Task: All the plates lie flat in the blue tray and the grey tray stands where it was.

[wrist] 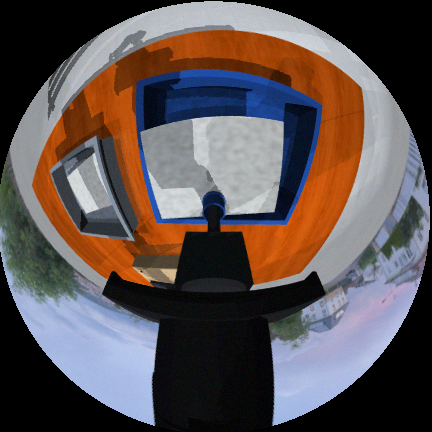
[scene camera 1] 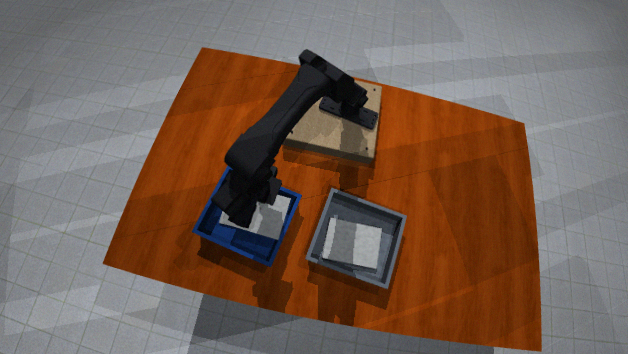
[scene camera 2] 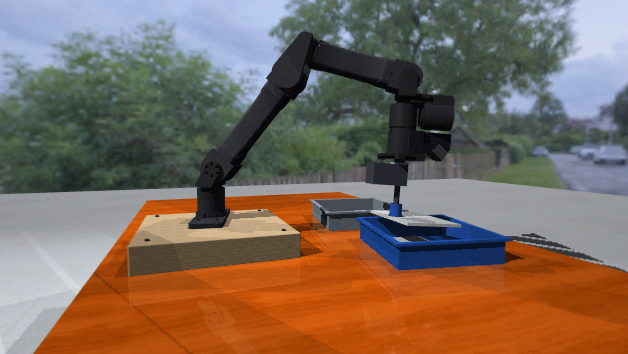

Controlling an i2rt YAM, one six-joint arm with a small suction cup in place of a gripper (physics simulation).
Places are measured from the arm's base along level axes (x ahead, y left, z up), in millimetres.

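Pixels of known places: hand, its tool point: (wrist: 213, 197) (scene camera 2: 394, 220); arm's base, origin of its link: (wrist: 175, 286) (scene camera 1: 348, 111) (scene camera 2: 211, 219).
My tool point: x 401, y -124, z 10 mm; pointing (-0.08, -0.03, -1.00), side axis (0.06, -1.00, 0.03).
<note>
Ahead of a thing's pixels: the offset from my tool point to its middle. Level surfaces: height alone.
My suction cup (scene camera 2: 395, 209) (wrist: 213, 199) is shut on a pale grey square plate {dx +41, dy +2, dz +4 mm} (scene camera 1: 272, 218) (scene camera 2: 415, 219) (wrist: 238, 160), near that plate's edge. The plate hangs slightly tilted at about rim height over the blue tray {dx +56, dy -23, dz -35 mm} (scene camera 1: 252, 246) (scene camera 2: 439, 255) (wrist: 225, 74). Beneath it, another plate {dx +35, dy -30, dz -54 mm} (scene camera 2: 406, 239) lies on the blue tray's floor, mostly hidden. The grey tray {dx -10, dy +297, dz -35 mm} (scene camera 1: 397, 246) (scene camera 2: 338, 220) (wrist: 114, 173) stands to the right of the blue one in scene camera 1, with a plate {dx +6, dy +293, dz -48 mm} (scene camera 1: 351, 243) (wrist: 86, 183) lying in it. In that view the arm hides the suction cup.
The arm's base stands on a tan wooden block (scene camera 1: 334, 132) (scene camera 2: 210, 246) at the back of the orange table {dz -60 mm} (scene camera 1: 461, 198). The two trays sit side by side near the table's front edge.
</note>
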